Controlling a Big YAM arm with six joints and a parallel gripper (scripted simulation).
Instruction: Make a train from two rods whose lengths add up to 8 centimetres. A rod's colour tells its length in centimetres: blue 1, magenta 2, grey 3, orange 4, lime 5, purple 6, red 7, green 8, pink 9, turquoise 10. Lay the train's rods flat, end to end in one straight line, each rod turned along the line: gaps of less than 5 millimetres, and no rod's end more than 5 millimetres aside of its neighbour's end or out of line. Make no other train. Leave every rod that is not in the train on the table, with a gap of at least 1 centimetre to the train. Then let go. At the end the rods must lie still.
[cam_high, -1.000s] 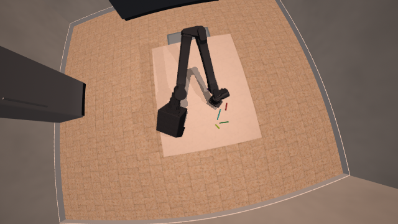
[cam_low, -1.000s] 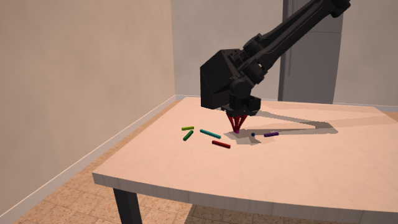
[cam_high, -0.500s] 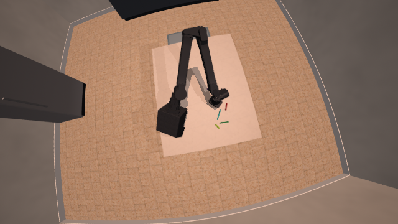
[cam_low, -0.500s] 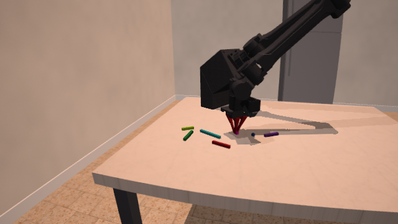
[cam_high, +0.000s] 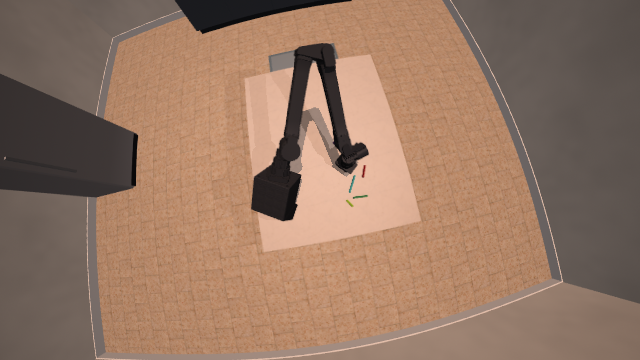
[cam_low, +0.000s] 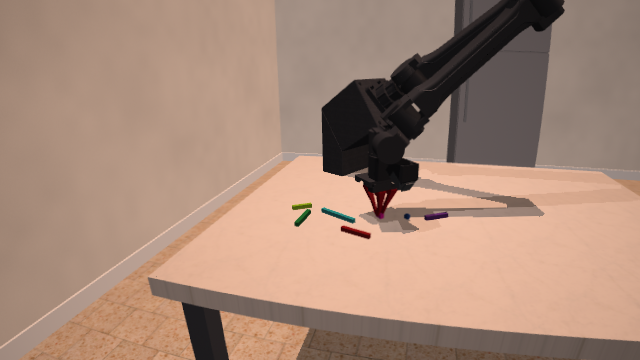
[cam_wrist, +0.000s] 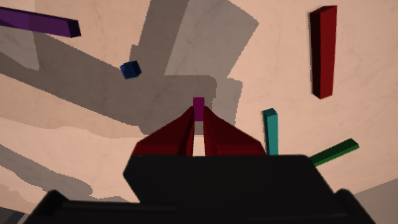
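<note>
Now: hand 10 mm above the magenta rod. Also, from my hand: red rod (110 mm ahead, 10 mm below); turquoise rod (50 mm ahead, 80 mm to the right, 10 mm below); blue rod (30 mm behind, 60 mm to the left, 10 mm below).
</note>
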